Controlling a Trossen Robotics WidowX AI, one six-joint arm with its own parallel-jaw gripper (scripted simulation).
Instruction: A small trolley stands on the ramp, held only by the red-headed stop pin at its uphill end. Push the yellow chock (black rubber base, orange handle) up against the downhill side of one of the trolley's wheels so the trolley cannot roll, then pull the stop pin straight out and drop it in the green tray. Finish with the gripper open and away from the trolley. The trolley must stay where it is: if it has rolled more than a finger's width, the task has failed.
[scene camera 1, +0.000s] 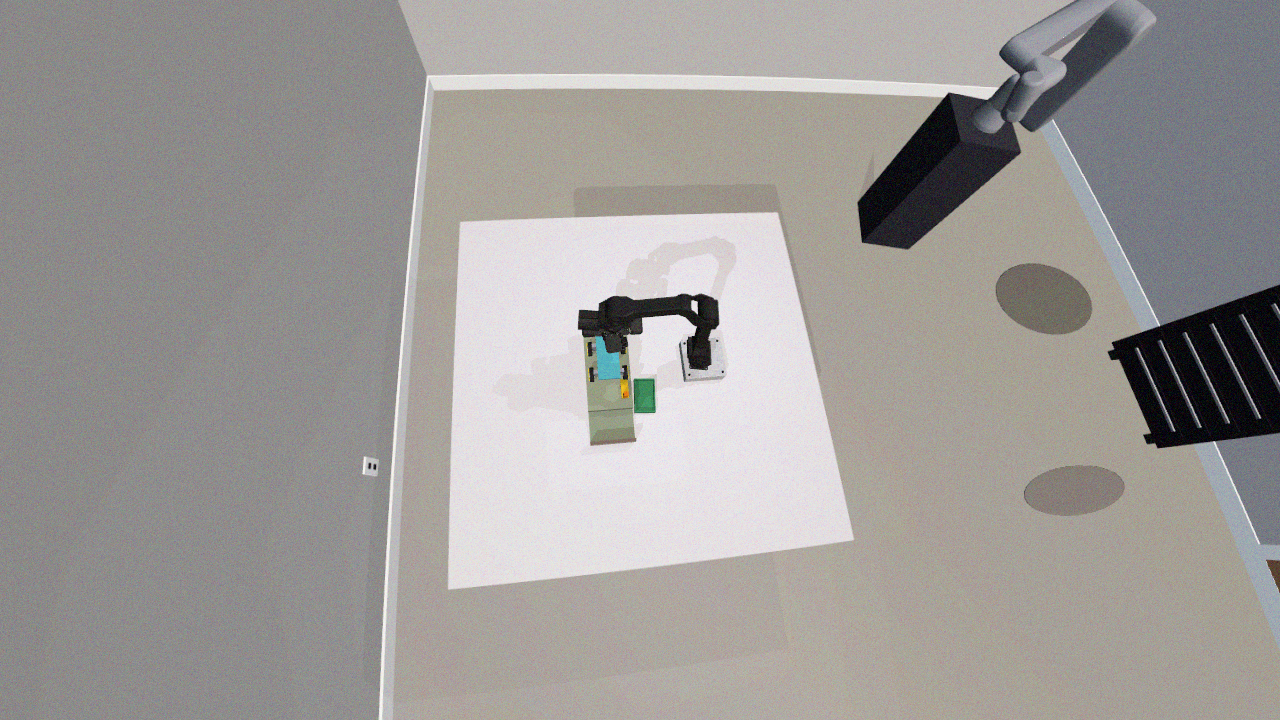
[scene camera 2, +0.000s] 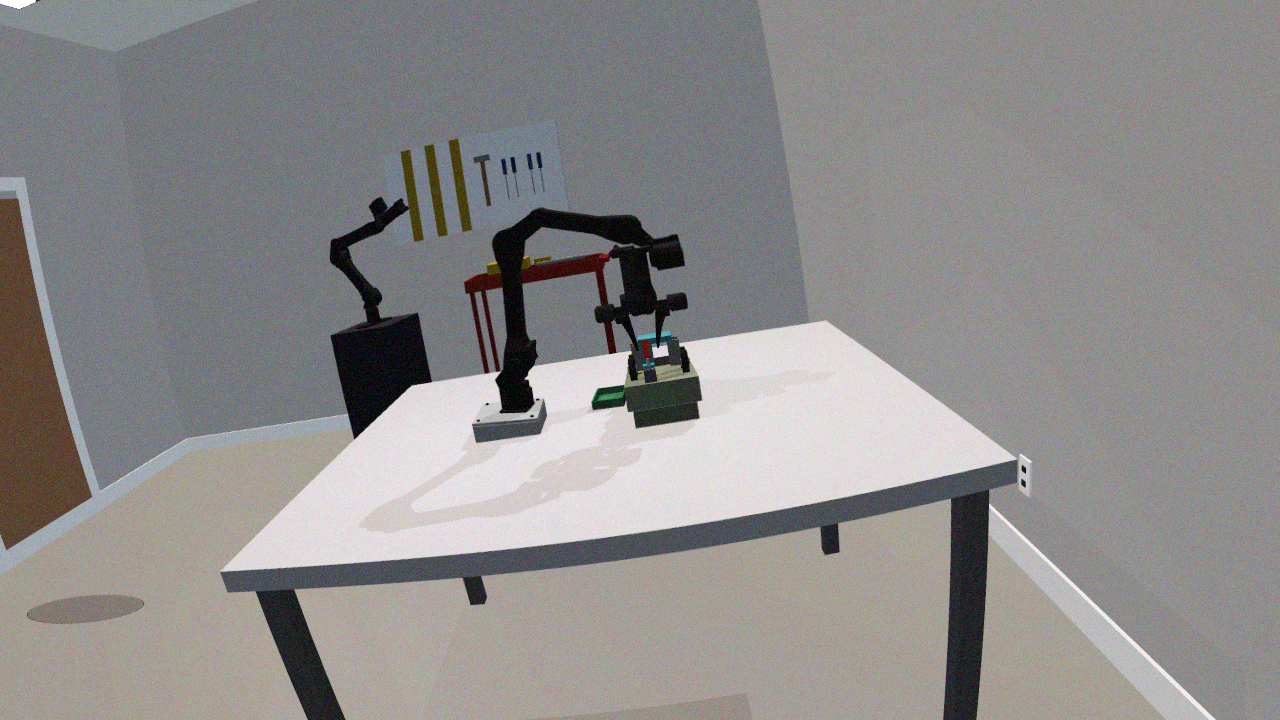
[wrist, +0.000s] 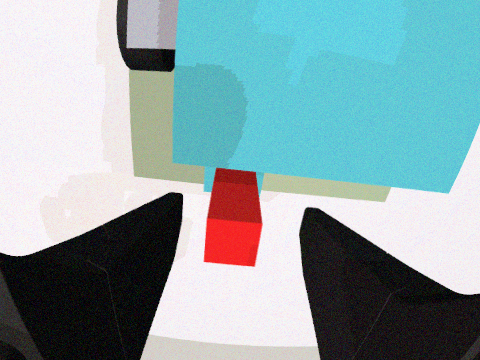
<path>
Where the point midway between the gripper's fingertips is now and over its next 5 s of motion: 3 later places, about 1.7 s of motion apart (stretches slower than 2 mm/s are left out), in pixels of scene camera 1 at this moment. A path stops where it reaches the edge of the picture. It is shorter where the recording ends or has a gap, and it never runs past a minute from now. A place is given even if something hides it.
My gripper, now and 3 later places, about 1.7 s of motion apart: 610, 328; 612, 328; 612, 326; 627, 315
</path>
